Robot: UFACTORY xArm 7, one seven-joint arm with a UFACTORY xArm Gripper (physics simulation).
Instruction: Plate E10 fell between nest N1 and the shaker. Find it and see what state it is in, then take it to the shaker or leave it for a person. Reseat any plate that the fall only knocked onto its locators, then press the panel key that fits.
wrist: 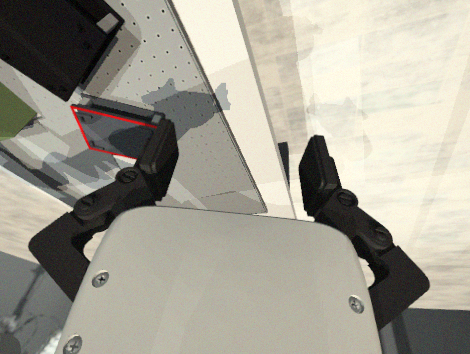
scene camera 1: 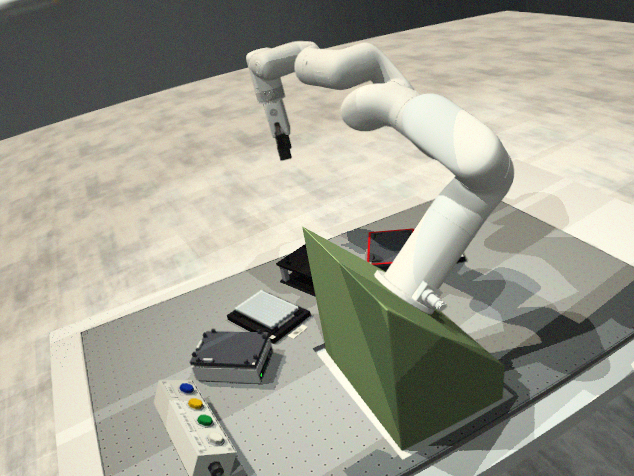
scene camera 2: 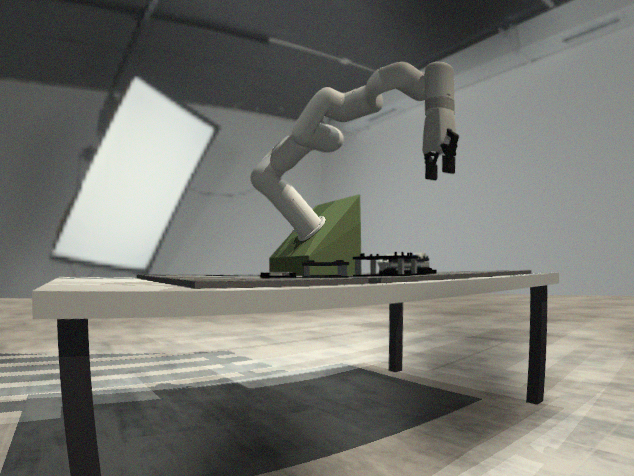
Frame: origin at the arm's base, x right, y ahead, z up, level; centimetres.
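Seen in the pictures: gripper, fingertip midpoint: (wrist: 240,143) (scene camera 1: 286,154) (scene camera 2: 439,176); arm's base at its link origin: (scene camera 1: 403,294) (scene camera 2: 312,229).
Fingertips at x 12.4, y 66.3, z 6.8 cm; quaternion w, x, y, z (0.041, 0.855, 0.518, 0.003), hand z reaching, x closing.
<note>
Offsets run from my fingertips to a thing's top centre. "pt": to the spot under its first point.
A pale plate @(dx -27.1, dy -32.9, dz -20.8 cm) (scene camera 1: 266,308) lies on a black nest @(pt dx -33.1, dy -33.4, dz -22.6 cm) (scene camera 1: 245,325) in scene camera 1; its exact seating is too small to tell. The shaker @(pt dx -40.3, dy -44.1, dz -18.3 cm) (scene camera 1: 230,348), a grey box with a dark pegged top and a green light, stands beside it. The panel @(dx -54.6, dy -58.3, dz -15.4 cm) (scene camera 1: 174,417) has a blue key @(dx -52.3, dy -50.8, dz -16.4 cm) (scene camera 1: 186,387), a yellow key @(dx -52.3, dy -55.8, dz -16.4 cm) (scene camera 1: 195,403), a green key @(dx -52.3, dy -60.8, dz -16.4 cm) (scene camera 1: 204,420) and a white key @(dx -52.4, dy -65.8, dz -16.4 cm) (scene camera 1: 216,438). No label reads E10 or N1, and no plate shows plainly between nest and shaker. My gripper (scene camera 1: 284,148) (scene camera 2: 439,169) (wrist: 240,143) is open and empty, high above the table.
The green arm pedestal (scene camera 1: 358,327) (scene camera 2: 343,230) hides part of a dark raised stand (scene camera 1: 294,263) (wrist: 50,45). A red-edged platform @(dx +9.0, dy -33.0, dz -19.2 cm) (scene camera 1: 368,248) (wrist: 115,116) lies beyond it, partly hidden by the arm and, in the wrist view, by a finger. The table edge (scene camera 2: 286,301) passes below the gripper in the wrist view.
</note>
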